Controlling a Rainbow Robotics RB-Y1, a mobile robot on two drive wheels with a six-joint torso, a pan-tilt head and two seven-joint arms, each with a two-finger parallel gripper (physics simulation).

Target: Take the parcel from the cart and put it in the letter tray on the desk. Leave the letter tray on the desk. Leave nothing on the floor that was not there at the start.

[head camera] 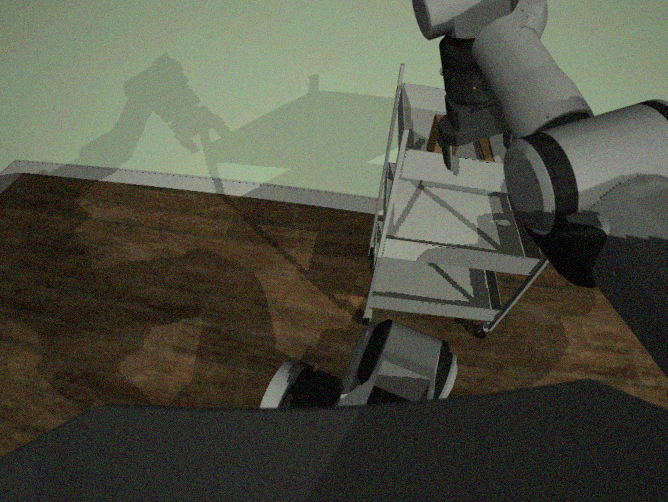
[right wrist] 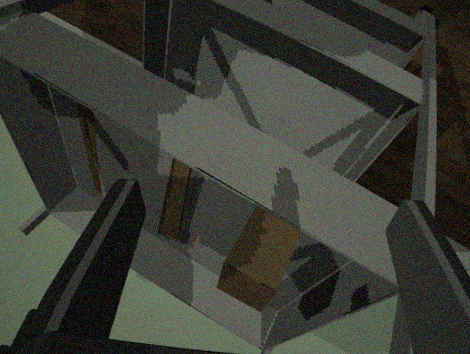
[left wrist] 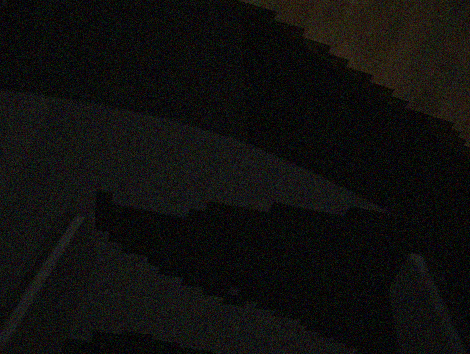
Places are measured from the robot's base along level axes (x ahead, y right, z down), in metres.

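Pixels of known places: left gripper, between the fingertips: (left wrist: 246,255); right gripper, between the fingertips: (head camera: 478,156) (right wrist: 267,206).
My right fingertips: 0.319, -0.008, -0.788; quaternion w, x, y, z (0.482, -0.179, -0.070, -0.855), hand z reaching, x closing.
Observation:
Ahead of a thing's pixels: the offset from my right fingertips to its top centre, as dx, dy, dz. "*": to the spot under its first point. Level surfaces: height alone.
The parcel, a brown box {+0.161, -0.072, +0.035} (head camera: 433,133) (right wrist: 272,247), sits in the top tray of the grey wire-framed cart (head camera: 432,308) (right wrist: 225,145), at the right in the head view. My right gripper (head camera: 452,161) (right wrist: 267,206) is open over the cart's top. In the right wrist view the parcel appears between and beyond the fingers, touching neither. My left gripper (left wrist: 246,255) is open and empty in a very dark view, facing dark grey surfaces. My right arm hides part of the cart's top in the head view. The letter tray and the desk cannot be made out.
Thin brown upright pieces {+0.274, +0.093, +0.115} (head camera: 486,150) (right wrist: 175,200) stand in the cart's top tray beside the parcel. A pale green wall (head camera: 270,32) rises behind, above a wooden floor {dz +0.787} (head camera: 189,226). Grey rounded robot parts {* -0.272, +0.005, +0.245} (head camera: 407,358) show in front of the cart, low in the head view.

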